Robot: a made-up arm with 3 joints. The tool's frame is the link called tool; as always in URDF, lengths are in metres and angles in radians.
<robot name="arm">
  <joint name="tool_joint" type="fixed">
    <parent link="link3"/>
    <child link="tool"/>
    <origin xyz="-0.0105 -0.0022 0.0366" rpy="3.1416 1.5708 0"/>
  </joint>
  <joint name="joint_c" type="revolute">
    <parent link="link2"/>
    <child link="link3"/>
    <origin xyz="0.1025 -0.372 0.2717"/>
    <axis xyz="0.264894 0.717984 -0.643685"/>
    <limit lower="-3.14" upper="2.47"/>
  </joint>
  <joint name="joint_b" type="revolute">
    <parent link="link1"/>
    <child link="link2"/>
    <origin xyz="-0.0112 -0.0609 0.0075"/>
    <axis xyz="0 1 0"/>
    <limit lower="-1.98" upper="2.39"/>
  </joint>
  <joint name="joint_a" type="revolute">
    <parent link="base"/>
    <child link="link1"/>
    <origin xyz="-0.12 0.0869 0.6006"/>
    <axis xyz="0 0 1"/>
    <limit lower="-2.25" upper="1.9"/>
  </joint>
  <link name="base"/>
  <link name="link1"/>
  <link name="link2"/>
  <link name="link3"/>
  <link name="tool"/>
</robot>
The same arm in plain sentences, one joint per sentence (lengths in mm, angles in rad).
The arm has three revolute joints in a row. What follows holds with every joint at zero, and every direction is one of the base frame's. The first joint is mounted 120 mm along -x and 86.9 mm along +y and 600.6 mm along +z from the base frame's origin and rotates about +z, from -2.25 to 1.9 rad. The second joint is mounted 11.2 mm along -x and 60.9 mm along -y and 7.5 mm along +z from the first joint and rotates about +y, from -1.98 to 2.39 rad. The third joint is mounted 102.5 mm along +x and 372 mm along -y and 271.7 mm along +z from the second joint and rotates about the direction (0.264894, 0.717984, -0.643685), from -3.14 to 2.47 rad. The tool frame, which is the frame that the pose is given for, is mounted 10.5 mm along -x and 2.2 mm along -y and 36.6 mm along +z from the third joint; its axes are the base frame's turned by roll -3.1416, pitch 1.5708 and yaw 0 rad (as in URDF: about the fixed x, then y, then z).
